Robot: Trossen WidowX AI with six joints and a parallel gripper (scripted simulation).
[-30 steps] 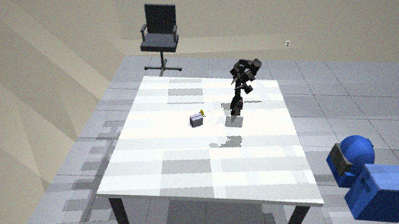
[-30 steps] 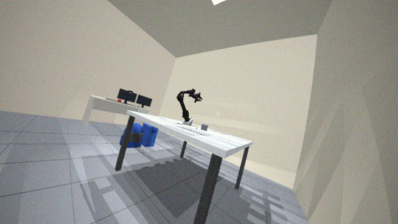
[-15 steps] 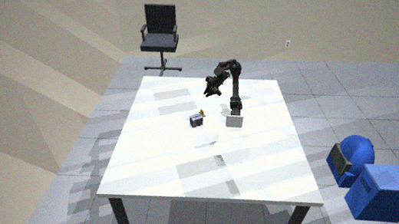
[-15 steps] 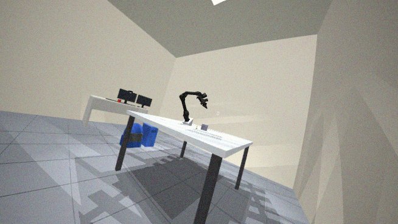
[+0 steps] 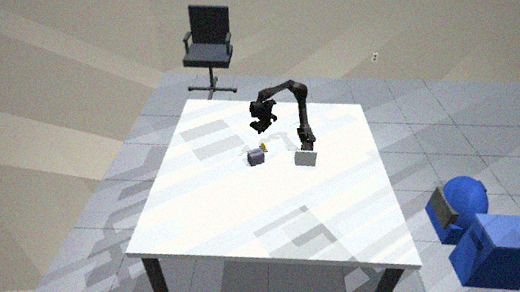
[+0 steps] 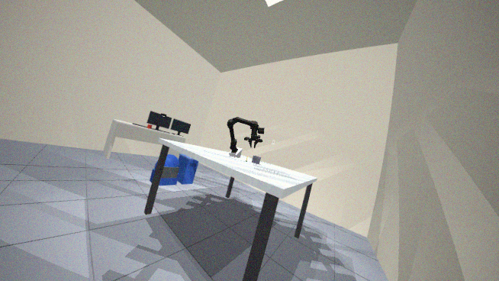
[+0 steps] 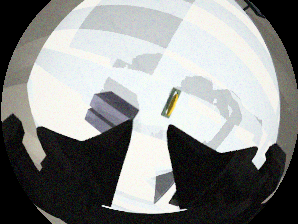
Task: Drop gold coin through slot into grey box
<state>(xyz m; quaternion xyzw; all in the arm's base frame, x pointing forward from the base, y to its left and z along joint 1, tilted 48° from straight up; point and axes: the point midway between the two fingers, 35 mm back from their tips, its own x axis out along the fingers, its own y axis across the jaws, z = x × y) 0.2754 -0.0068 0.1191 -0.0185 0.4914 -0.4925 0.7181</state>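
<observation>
Right now my gripper tip is 120 mm above the gold coin, 30 mm to the left of it and 20 mm past it.
</observation>
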